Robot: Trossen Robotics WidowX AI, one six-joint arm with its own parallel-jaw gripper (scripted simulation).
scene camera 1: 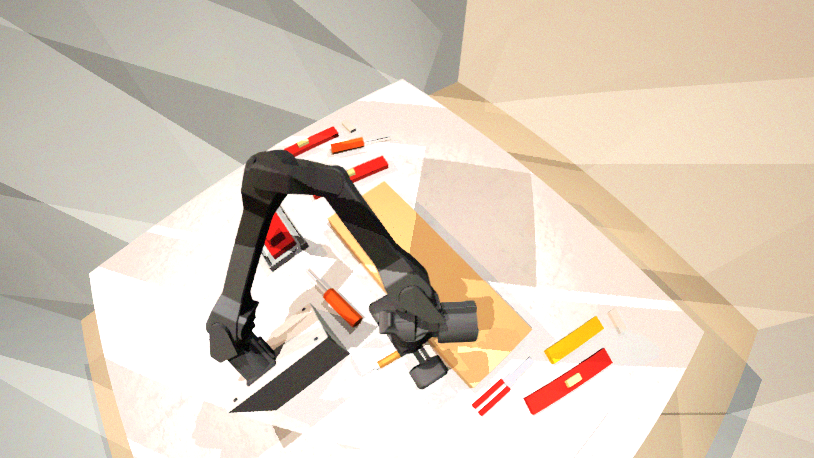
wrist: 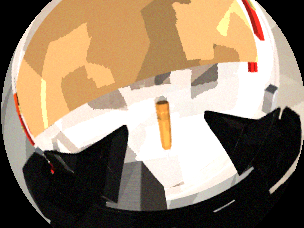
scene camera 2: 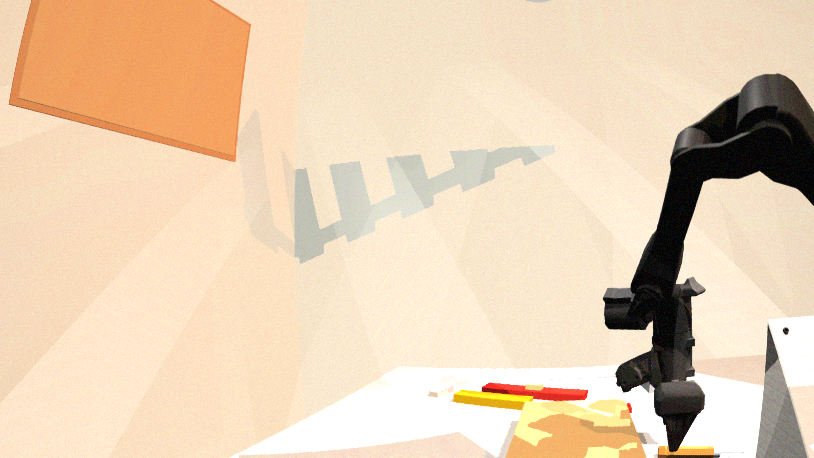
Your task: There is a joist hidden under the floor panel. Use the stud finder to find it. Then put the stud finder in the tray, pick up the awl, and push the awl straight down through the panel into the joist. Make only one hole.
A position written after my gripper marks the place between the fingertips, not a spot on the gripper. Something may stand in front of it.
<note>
My gripper (scene camera 2: 669, 437) is open, holding nothing. Further things: a red stud finder (scene camera 1: 278, 240), a yellow block (scene camera 1: 576, 338), a red level (scene camera 2: 536, 390) and an orange tool (scene camera 1: 349, 314).
The yellow block is seen too in scene camera 2 (scene camera 2: 507, 401). My gripper also shows in scene camera 1 (scene camera 1: 405, 348) and in the wrist view (wrist: 167, 121). Scene camera 2 misses the red stud finder: it is out of frame. The wrist view does not show the yellow block: it is out of frame.
</note>
